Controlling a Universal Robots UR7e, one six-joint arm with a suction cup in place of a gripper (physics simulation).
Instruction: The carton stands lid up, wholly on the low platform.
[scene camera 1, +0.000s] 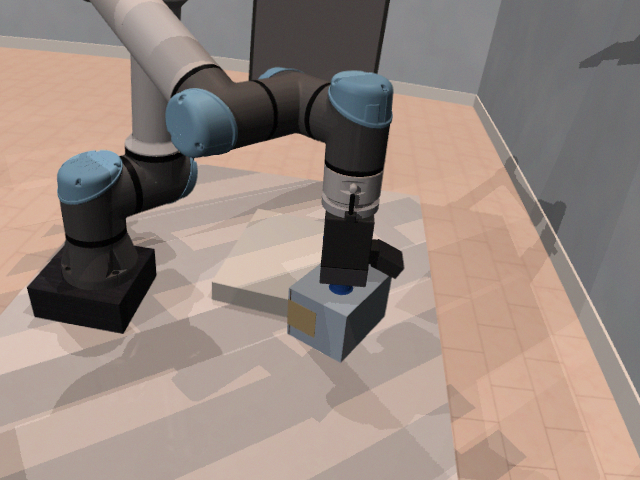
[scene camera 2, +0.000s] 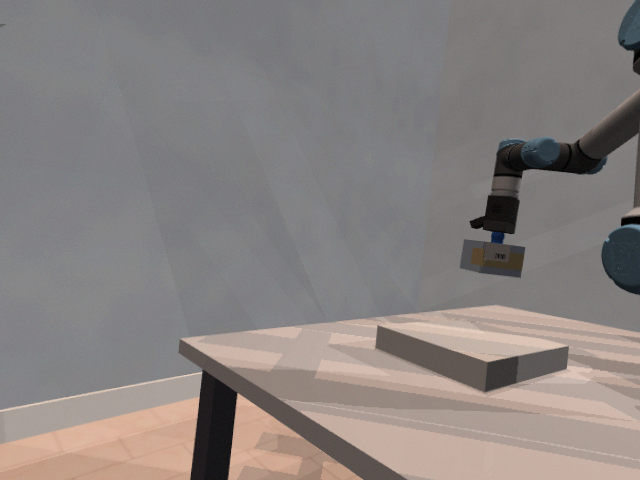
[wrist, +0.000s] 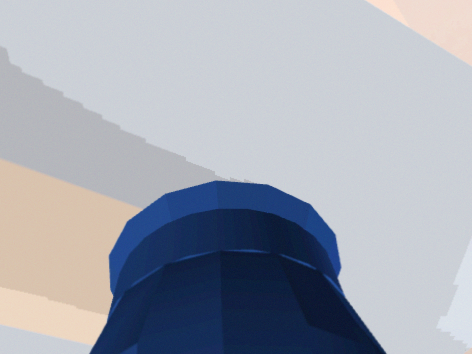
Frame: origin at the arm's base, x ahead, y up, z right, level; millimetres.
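Seen in the pictures: hand at its tool point: (scene camera 1: 340, 293) (wrist: 220, 227); arm's base at its link origin: (scene camera 1: 100, 266).
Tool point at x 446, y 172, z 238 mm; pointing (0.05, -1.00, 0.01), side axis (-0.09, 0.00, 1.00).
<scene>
Offsets run from my tool point to a thing's top centre. Level surfaces: height alone.
My suction gripper (scene camera 1: 341, 290) (scene camera 2: 497, 238) (wrist: 225, 220) points down, its blue cup on the upper face of the carton @(dy +16, dx +5, dz -17 mm) (scene camera 1: 317, 317) (scene camera 2: 493, 260) (wrist: 325, 110), which it holds in the air, roughly level. The carton is grey-blue with tan patches on its sides and a white barcode label in the second scene view. In the wrist view a tan band shows on the left beside the cup; I cannot tell whether the upper face is the lid. The low platform @(dy -198, dx -68, dz -380 mm) (scene camera 1: 258, 258) (scene camera 2: 429, 356) lies on the table. The carton hides its right part in the first scene view and appears above it in the second.
The table @(dy -246 mm) (scene camera 1: 206, 428) (scene camera 2: 330, 382) bears the platform and the black arm base (scene camera 1: 77, 310), left of the platform in the first scene view. A dark box (scene camera 1: 387, 258) (scene camera 2: 476, 222) juts from the gripper's side. A dark panel (scene camera 1: 317, 41) stands behind the arm.
</scene>
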